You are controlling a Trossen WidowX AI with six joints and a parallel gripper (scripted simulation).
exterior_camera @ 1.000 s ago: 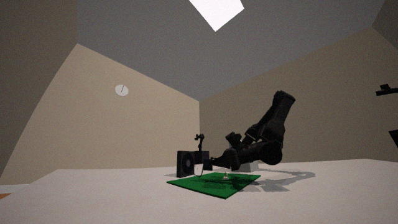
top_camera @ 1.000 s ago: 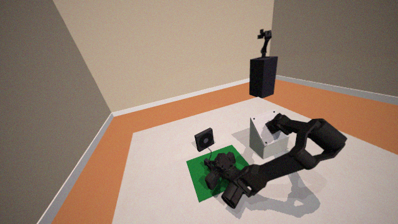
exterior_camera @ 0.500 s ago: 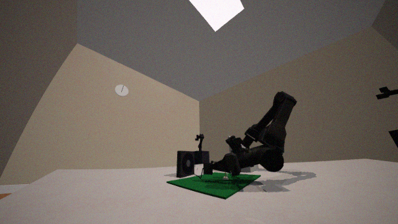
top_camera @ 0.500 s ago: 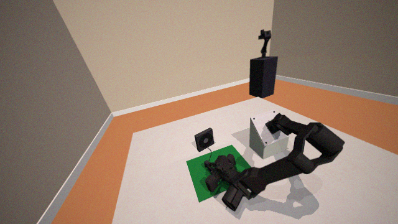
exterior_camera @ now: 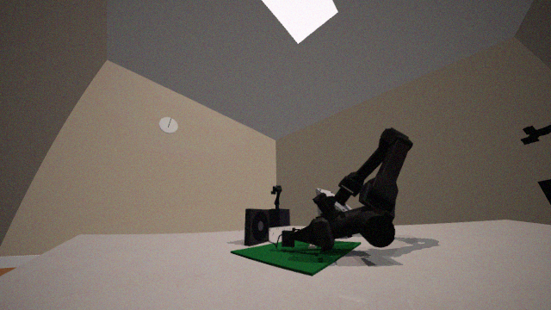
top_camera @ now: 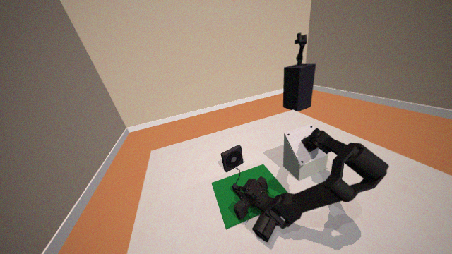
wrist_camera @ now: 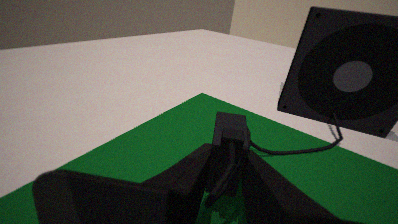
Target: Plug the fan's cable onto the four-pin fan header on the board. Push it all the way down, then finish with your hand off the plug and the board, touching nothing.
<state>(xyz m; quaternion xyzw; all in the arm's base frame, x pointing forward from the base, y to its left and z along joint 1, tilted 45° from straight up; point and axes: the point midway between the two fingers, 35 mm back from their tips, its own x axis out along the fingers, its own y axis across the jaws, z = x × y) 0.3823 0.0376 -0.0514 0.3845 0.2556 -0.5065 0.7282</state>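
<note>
My gripper tip is 60 mm above the board and 50 mm past it. Round my gripper tip: black fan 170 mm to the right, 70 mm behind, 20 mm above; then black plug 10 mm to the right, 10 mm below.
</note>
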